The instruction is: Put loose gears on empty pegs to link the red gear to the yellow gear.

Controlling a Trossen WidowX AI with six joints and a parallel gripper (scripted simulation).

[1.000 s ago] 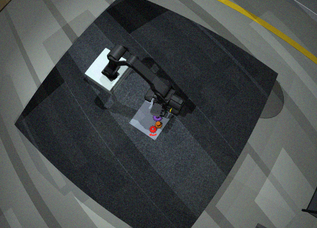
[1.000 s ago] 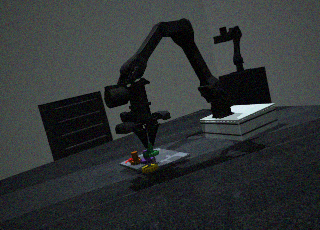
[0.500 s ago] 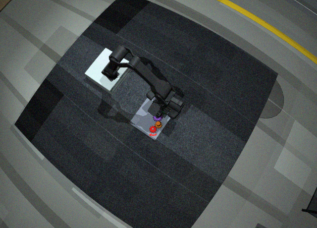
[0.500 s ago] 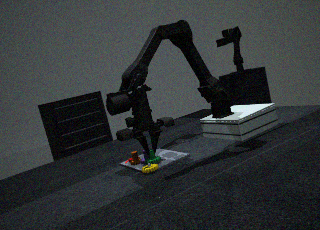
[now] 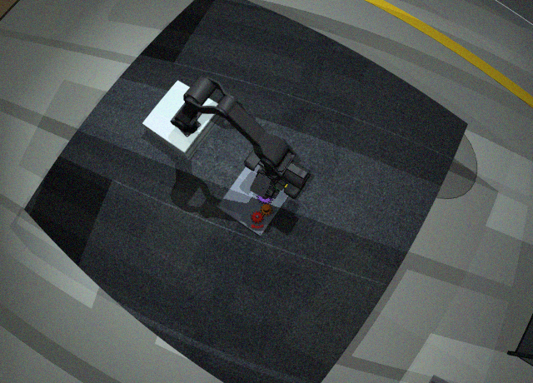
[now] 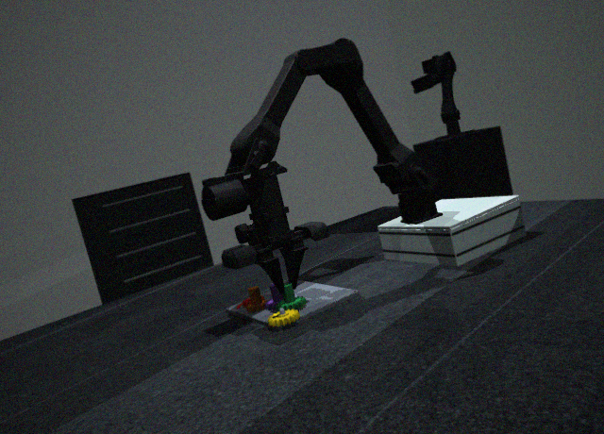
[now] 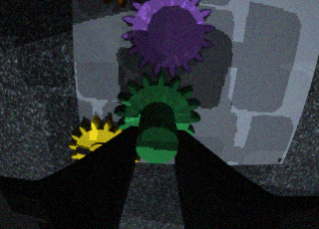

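Right now my gripper tip is 10 mm short of the purple gear, 50 mm to the left of it and 20 mm above it. The rest, counted from my gripper tip: orange gear: 40 mm ahead, 80 mm to the right, 20 mm below; yellow gear: 30 mm ahead, 40 mm to the left, 30 mm below; green gear: 10 mm below.
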